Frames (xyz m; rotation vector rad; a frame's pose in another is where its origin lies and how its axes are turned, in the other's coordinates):
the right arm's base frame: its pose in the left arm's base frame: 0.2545 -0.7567 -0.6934 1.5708 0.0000 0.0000
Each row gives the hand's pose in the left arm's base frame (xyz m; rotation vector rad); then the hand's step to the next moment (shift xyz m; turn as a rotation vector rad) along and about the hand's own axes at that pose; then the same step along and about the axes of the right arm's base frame.
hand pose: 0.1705 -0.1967 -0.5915 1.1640 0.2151 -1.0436
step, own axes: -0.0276 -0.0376 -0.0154 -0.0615 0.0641 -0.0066
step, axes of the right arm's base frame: -0.0381 -0.0137 -0.0278 0.0180 0.0772 -0.0406
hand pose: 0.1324 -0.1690 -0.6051 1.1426 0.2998 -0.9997
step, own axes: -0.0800 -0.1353 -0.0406 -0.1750 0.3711 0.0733
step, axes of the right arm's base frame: -0.1397 -0.0481 -0.0673 0.1743 0.3756 -0.0477
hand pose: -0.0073 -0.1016 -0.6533 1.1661 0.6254 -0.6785
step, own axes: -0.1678 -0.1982 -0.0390 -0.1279 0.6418 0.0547
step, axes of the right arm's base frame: -0.2622 -0.0054 -0.0142 0.4080 0.4992 -0.1249
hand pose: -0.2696 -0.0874 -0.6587 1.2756 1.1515 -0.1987
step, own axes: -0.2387 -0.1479 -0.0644 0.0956 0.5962 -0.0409
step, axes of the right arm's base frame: -0.2494 0.0949 0.1085 0.4288 0.3149 -0.2885
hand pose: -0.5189 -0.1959 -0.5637 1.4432 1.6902 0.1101
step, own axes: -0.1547 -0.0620 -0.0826 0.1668 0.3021 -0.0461
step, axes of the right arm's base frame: -0.1113 0.0995 0.1110 0.2087 0.1097 -0.2562
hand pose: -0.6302 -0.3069 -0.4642 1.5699 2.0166 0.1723
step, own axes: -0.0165 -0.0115 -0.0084 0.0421 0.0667 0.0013
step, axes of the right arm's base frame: -0.0116 0.0078 0.0167 0.0511 0.0128 -0.0587
